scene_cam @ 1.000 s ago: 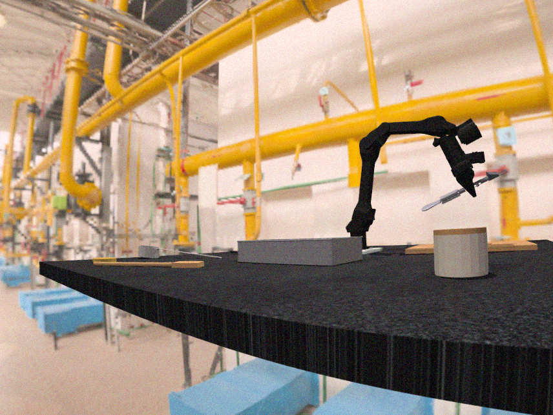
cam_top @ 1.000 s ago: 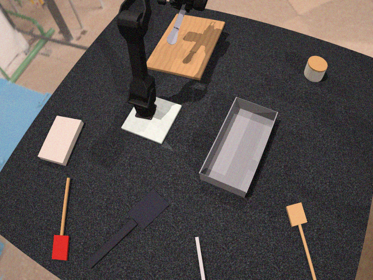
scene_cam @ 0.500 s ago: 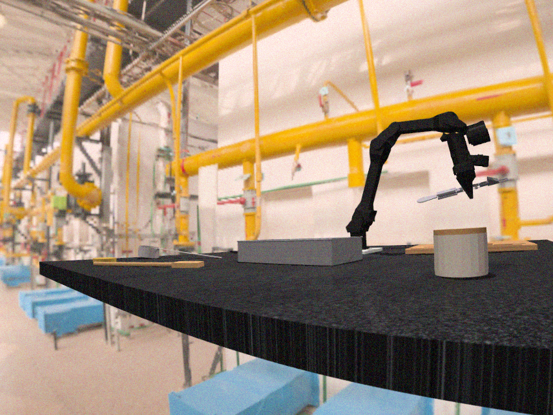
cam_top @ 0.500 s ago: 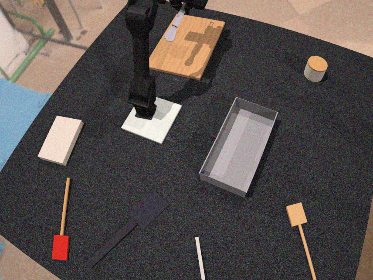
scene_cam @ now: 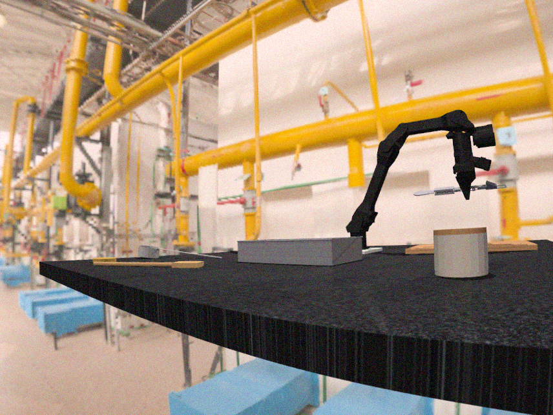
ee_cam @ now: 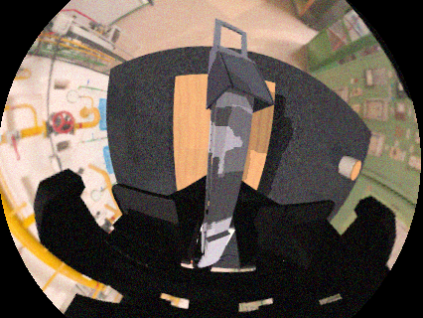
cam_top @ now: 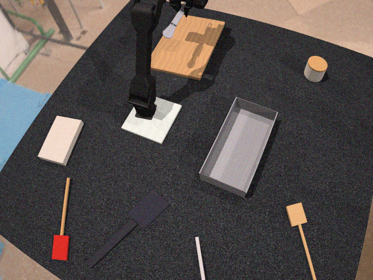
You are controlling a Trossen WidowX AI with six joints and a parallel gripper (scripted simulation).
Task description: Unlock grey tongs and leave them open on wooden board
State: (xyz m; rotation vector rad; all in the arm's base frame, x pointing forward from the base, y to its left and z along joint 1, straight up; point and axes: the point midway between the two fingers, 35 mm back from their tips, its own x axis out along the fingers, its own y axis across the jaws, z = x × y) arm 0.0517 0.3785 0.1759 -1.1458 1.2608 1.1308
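The wooden board is 150 mm below my gripper tip. Also, from my gripper tip: lidded jar (550 mm ahead, 120 mm below, 50 mm to the right); pale block (560 mm to the right, 340 mm behind, 140 mm below); grey roasting tin (450 mm to the right, 300 mm ahead, 120 mm below).
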